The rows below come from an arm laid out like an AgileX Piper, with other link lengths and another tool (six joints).
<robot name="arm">
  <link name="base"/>
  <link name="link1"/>
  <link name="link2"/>
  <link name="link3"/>
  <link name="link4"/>
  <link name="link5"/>
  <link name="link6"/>
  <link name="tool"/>
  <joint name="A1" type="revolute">
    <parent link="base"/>
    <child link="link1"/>
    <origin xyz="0 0 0.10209"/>
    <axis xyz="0 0 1"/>
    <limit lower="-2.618" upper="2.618"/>
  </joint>
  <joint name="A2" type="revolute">
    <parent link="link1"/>
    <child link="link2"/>
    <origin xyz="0 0 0"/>
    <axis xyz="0 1 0"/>
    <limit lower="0" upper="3.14"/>
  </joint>
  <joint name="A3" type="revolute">
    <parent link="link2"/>
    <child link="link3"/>
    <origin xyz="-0.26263 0 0.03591"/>
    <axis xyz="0 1 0"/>
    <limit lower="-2.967" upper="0"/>
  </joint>
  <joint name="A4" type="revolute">
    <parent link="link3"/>
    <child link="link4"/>
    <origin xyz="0.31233 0 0.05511"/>
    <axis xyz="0.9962 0 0.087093"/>
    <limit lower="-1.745" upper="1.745"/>
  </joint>
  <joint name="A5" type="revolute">
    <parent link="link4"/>
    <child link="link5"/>
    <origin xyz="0 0 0"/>
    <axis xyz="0 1 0"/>
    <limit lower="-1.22" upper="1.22"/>
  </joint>
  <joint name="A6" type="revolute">
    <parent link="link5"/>
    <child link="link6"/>
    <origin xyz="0.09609 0 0.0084"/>
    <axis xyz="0.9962 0 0.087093"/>
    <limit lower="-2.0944" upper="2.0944"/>
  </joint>
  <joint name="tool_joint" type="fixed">
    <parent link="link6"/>
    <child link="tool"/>
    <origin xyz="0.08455 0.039 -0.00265" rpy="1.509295 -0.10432 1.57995"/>
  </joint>
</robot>
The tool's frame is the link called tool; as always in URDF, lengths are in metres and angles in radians.
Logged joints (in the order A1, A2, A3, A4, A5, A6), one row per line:
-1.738 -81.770 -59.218 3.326 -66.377 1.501
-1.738 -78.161 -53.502 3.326 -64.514 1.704
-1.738 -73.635 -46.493 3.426 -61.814 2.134
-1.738 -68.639 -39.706 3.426 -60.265 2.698
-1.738 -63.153 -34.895 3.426 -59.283 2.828
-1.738 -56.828 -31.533 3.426 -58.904 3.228
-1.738 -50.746 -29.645 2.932 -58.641 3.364
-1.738 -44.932 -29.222 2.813 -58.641 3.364
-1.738 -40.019 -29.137 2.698 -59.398 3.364
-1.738 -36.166 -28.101 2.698 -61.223 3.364
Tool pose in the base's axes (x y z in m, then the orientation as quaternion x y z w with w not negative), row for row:
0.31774 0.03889 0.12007 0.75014 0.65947 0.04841 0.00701
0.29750 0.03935 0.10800 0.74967 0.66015 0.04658 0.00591
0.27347 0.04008 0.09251 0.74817 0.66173 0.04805 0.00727
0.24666 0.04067 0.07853 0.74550 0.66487 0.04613 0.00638
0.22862 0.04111 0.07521 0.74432 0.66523 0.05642 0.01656
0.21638 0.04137 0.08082 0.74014 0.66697 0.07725 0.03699
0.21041 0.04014 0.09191 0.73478 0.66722 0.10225 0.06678
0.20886 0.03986 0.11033 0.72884 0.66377 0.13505 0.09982
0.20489 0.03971 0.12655 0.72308 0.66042 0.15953 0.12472
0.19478 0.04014 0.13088 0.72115 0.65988 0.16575 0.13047
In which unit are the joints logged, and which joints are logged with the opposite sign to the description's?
The joints are logged in degrees. Opposite sign: A2, A5, A6.
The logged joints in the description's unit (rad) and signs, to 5 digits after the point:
-0.03033 1.42716 -1.03355 0.05805 1.15850 -0.02620
-0.03033 1.36417 -0.93379 0.05805 1.12598 -0.02974
-0.03033 1.28517 -0.81146 0.05979 1.07886 -0.03725
-0.03033 1.19798 -0.69300 0.05979 1.05182 -0.04709
-0.03033 1.10223 -0.60903 0.05979 1.03468 -0.04936
-0.03033 0.99184 -0.55035 0.05979 1.02807 -0.05634
-0.03033 0.88568 -0.51740 0.05117 1.02348 -0.05871
-0.03033 0.78421 -0.51002 0.04910 1.02348 -0.05871
-0.03033 0.69846 -0.50854 0.04709 1.03669 -0.05871
-0.03033 0.63122 -0.49045 0.04709 1.06854 -0.05871

